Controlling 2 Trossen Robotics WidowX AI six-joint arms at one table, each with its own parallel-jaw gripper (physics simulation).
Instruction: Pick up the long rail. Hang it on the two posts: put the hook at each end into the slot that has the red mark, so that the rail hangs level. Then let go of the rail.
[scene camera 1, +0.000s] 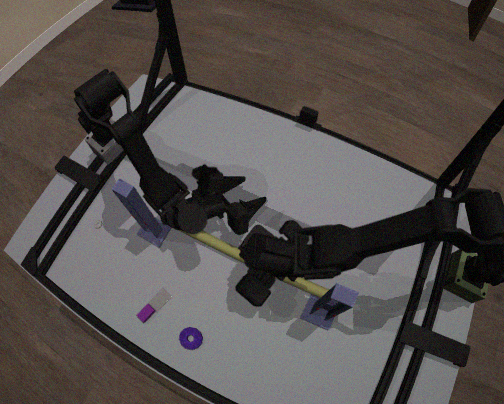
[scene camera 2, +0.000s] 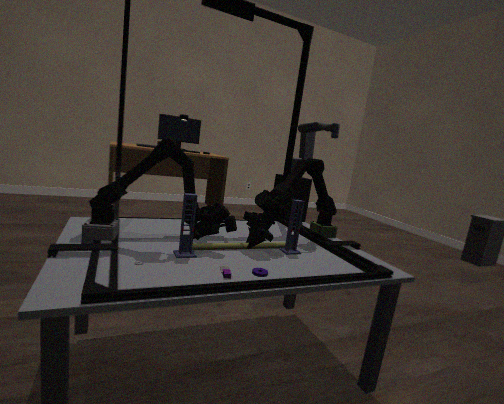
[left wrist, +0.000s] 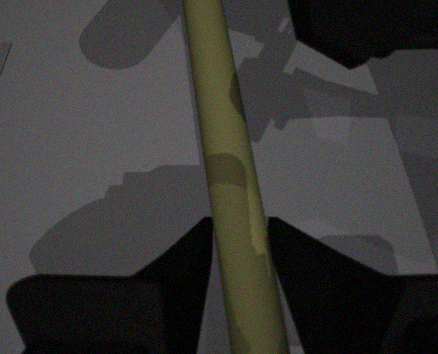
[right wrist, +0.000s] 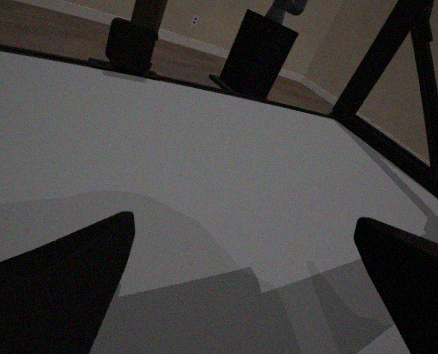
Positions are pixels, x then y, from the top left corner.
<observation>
My left gripper (scene camera 1: 255, 263) grips a long yellow rail (scene camera 1: 224, 247). My right gripper (scene camera 1: 255, 188) is open, holding nothing.
</observation>
